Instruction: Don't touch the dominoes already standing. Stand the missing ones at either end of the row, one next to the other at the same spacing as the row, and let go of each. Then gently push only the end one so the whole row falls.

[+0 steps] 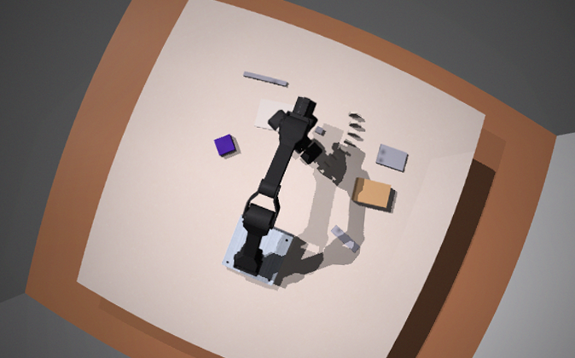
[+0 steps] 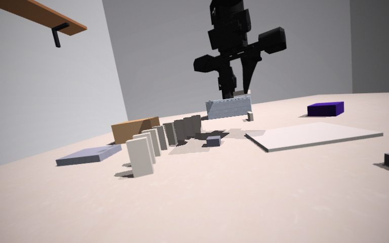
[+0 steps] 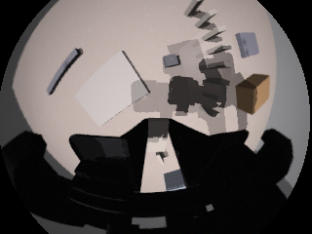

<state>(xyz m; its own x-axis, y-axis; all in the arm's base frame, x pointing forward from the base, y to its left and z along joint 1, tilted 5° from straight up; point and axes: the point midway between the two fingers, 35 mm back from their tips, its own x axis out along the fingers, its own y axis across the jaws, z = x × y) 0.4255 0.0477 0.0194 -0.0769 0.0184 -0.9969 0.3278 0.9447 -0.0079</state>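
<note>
Right now my gripper tip is 80 mm short of the small grey cube, 80 mm above it and 60 mm to the left of it. The rest, counted from my gripper tip: flat white plate 90 mm to the left, 80 mm below, 60 mm ahead; then orange-brown box 320 mm to the right, 60 mm below, 40 mm behind; then purple block 210 mm to the left, 120 mm behind, 70 mm below.
</note>
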